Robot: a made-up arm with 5 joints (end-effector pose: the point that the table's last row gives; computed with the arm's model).
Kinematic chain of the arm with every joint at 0, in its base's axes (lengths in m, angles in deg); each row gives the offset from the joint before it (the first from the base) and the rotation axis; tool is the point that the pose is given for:
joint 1: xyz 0 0 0.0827 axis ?
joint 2: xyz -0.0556 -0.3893 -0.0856 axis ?
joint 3: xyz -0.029 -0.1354 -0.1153 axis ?
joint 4: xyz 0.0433 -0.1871 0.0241 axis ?
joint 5: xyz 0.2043 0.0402 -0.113 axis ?
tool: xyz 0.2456 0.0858 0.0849
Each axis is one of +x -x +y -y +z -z.
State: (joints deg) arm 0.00 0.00 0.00 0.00 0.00
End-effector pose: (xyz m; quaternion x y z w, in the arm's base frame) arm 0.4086 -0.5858 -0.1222 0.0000 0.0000 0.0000 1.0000
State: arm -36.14 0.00 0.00 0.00 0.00
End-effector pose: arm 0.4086 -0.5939 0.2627 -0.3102 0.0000 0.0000 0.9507
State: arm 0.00 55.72 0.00 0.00 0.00
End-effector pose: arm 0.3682 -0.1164 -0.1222 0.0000 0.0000 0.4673 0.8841
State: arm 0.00 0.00 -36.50 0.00 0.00
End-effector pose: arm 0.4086 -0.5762 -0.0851 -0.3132 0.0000 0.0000 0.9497
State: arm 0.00 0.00 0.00 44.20 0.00
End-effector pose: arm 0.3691 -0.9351 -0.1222 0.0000 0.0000 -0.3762 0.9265
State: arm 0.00 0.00 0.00 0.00 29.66
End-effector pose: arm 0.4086 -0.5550 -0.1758 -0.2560 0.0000 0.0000 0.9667
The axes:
joint 1: +x
joint 2: +z
joint 3: +x
joint 4: -z
joint 5: -x

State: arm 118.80 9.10 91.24 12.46 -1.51
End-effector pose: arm 0.4392 0.5320 -0.1290 -0.9558 -0.0871 -0.1035 0.2611
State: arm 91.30 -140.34 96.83 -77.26 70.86
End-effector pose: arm -0.0494 -0.0906 -0.2671 -0.1369 0.2332 -0.7533 0.5995
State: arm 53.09 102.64 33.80 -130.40 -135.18
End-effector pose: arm -0.0927 -0.2446 -0.5077 0.4465 -0.5096 -0.6915 0.2507
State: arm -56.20 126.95 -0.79 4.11 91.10
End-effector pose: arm -0.1522 -0.2409 -0.2332 -0.4598 -0.2693 0.8358 0.1319
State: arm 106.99 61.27 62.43 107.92 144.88
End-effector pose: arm 0.1027 0.9850 -0.2407 -0.2088 -0.0286 0.6165 0.7586
